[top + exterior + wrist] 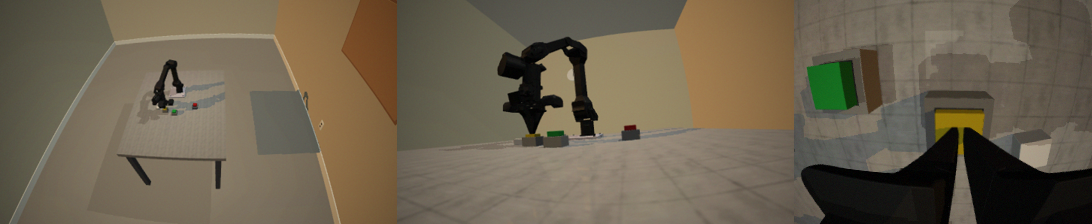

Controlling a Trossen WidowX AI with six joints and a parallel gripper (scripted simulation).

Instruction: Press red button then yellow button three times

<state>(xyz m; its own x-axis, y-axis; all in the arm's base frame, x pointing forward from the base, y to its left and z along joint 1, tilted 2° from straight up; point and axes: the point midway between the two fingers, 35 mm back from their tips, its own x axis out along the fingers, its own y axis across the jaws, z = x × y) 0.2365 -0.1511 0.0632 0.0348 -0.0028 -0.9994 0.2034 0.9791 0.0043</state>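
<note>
Now: the yellow button 1 cm below my gripper tip. The rest, counted from my gripper tip: green button 5 cm ahead, 8 cm to the left; then purple button 8 cm behind, 5 cm to the left; then small white block 5 cm behind, 6 cm to the right, 2 cm below.
</note>
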